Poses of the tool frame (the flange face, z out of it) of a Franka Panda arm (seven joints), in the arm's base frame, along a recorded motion.
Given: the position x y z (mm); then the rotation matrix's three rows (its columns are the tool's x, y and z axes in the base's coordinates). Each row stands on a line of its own.
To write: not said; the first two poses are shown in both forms.
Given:
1:
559 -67 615
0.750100 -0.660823 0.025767
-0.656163 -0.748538 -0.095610
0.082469 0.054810 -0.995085
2:
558 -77 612
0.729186 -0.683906 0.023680
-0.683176 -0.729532 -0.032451
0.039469 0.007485 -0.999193
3:
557 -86 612
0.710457 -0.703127 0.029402
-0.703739 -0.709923 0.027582
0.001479 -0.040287 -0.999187
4:
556 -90 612
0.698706 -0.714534 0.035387
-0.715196 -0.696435 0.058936
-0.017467 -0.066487 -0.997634
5:
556 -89 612
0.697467 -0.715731 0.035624
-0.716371 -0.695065 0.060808
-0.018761 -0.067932 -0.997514
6:
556 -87 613
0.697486 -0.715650 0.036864
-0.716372 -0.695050 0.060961
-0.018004 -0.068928 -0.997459
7:
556 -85 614
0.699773 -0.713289 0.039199
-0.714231 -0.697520 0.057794
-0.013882 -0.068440 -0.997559
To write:
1: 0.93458 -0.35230 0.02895 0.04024 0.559 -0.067 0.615
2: 0.92977 -0.36758 0.01698 0.01074 0.558 -0.077 0.612
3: -0.92460 0.38040 -0.00835 0.01835 0.557 -0.086 0.612
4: -0.92097 0.38810 -0.00486 0.03405 0.556 -0.090 0.612
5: -0.92060 0.38890 -0.00458 0.03496 0.556 -0.089 0.612
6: -0.92060 0.38888 -0.00512 0.03527 0.556 -0.087 0.613
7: -0.92126 0.38738 -0.00687 0.03426 0.556 -0.085 0.614
